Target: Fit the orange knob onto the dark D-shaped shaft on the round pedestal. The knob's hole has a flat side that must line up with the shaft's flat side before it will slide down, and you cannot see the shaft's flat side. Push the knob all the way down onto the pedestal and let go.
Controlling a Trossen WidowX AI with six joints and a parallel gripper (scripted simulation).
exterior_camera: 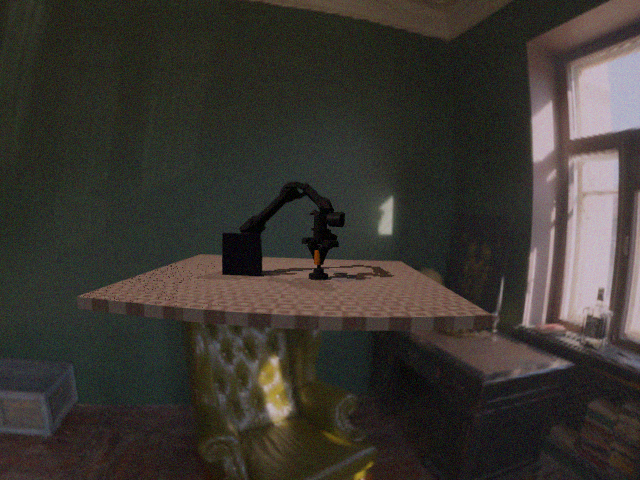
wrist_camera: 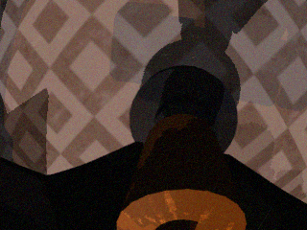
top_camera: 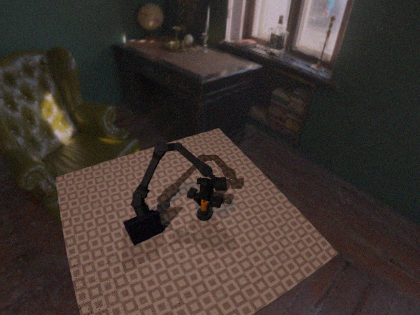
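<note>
The knob lies 2 cm above my gripper tip. The rest, counted from my gripper tip: pedestal (4 cm below).
</note>
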